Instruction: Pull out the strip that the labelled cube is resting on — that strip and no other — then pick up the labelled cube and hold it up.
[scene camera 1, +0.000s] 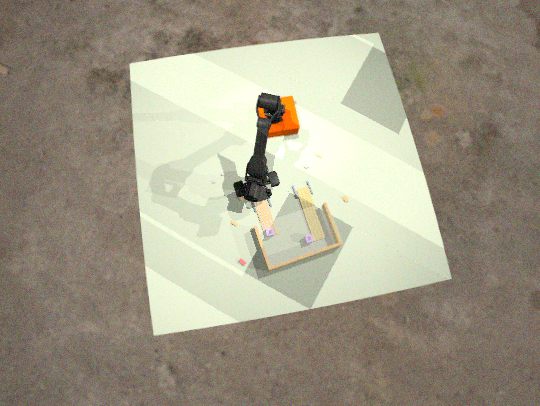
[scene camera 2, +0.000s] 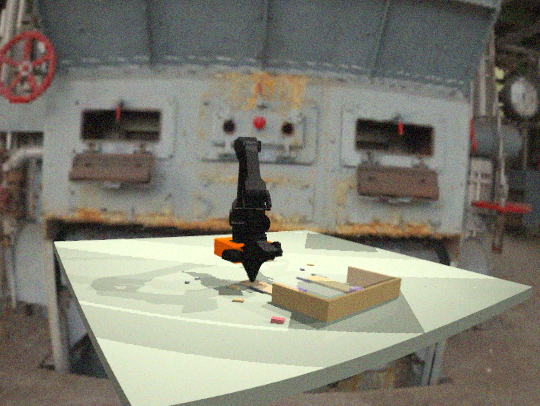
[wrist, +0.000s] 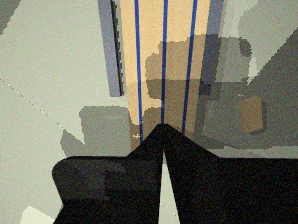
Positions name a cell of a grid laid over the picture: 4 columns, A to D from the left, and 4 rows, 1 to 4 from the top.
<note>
In view: my gripper (scene camera 2: B3) and a strip (wrist: C1).
My gripper is seen too in the wrist view (wrist: C3).
</note>
